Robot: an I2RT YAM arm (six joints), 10 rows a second.
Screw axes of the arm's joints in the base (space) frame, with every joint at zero. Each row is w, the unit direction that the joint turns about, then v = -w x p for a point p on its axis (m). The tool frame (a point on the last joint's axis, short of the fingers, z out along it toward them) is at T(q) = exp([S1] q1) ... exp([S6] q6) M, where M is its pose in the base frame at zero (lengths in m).
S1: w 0 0 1 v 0 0 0
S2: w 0 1 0 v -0.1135 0 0.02
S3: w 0 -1 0 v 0.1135 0 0.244
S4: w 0 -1 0 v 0.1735 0 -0.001
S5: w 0 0 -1 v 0 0.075 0
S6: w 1 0 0 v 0 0.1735 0
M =
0 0 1 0.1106
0 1 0 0
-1 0 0 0.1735
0 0 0 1
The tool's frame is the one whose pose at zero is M.
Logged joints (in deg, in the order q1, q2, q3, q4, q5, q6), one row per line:
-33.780, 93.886, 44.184, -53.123, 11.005, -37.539
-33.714, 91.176, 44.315, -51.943, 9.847, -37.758
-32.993, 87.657, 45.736, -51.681, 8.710, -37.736
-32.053, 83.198, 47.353, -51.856, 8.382, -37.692
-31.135, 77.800, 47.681, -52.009, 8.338, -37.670
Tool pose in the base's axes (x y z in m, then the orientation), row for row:
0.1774, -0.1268, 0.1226, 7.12, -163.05, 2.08
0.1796, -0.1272, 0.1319, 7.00, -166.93, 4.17
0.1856, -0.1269, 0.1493, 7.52, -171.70, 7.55
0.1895, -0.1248, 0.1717, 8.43, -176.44, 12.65
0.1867, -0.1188, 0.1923, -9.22, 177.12, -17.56
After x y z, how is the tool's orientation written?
As a rotation vector, in degrees.
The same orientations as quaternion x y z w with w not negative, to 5 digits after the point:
0.04316, -0.98827, 0.01261, 0.14592
0.04162, -0.99252, 0.02479, 0.11209
0.04361, -0.99567, 0.04378, 0.06949
0.04759, -0.99599, 0.07141, 0.02536
-0.05173, 0.99367, -0.09851, 0.01547

